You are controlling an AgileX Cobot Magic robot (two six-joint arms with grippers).
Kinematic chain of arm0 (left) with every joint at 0, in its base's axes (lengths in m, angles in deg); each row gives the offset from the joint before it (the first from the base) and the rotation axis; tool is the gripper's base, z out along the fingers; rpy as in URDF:
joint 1: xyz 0 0 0.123 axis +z
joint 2: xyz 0 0 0 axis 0.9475 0.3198 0
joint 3: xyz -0.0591 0.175 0.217 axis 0.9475 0.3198 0
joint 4: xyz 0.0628 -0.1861 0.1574 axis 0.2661 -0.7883 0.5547
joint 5: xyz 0 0 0 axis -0.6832 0.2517 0.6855
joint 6: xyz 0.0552 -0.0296 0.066 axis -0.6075 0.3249 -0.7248
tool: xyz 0 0 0 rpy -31.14 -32.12 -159.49
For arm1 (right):
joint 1: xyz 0 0 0.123 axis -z
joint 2: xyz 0 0 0 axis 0.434 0.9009 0
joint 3: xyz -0.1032 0.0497 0.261 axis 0.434 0.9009 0
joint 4: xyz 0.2 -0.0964 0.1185 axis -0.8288 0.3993 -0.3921
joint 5: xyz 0 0 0 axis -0.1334 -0.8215 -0.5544
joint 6: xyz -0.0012 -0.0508 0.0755 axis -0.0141 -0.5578 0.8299
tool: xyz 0 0 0 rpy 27.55 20.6 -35.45
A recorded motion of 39 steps. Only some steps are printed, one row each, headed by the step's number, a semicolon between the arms.
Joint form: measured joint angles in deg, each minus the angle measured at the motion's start. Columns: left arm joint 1, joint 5, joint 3, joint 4, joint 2, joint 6; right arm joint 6, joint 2, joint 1, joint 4, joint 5, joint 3.
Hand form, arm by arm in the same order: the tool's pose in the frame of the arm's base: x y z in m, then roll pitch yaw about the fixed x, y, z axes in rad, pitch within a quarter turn. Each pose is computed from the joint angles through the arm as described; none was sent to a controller.
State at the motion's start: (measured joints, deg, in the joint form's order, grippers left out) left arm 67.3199 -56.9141 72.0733 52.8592 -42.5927 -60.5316; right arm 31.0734 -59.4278 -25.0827 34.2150 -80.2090 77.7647
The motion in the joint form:
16: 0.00 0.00 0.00 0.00 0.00 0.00; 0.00 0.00 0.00 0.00 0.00 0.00
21: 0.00 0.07 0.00 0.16 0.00 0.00; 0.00 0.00 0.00 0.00 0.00 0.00
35: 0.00 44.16 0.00 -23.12 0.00 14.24; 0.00 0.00 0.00 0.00 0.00 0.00
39: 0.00 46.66 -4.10 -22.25 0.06 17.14; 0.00 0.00 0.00 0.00 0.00 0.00
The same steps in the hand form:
16: 0.0520 -0.0053 0.1703 3.0590 1.2598 2.9666; 0.0516 0.0011 0.1717 3.0651 1.2580 3.0702
21: 0.0520 -0.0052 0.1704 3.0495 1.2607 2.9579; 0.0516 0.0011 0.1717 3.0651 1.2580 3.0702
35: 0.0483 0.0114 0.2351 -0.9472 0.7996 -0.9847; 0.0516 0.0011 0.1717 3.0651 1.2580 3.0702
39: 0.0401 0.0130 0.2618 -0.8492 0.7001 -0.9207; 0.0516 0.0011 0.1717 3.0651 1.2580 3.0702

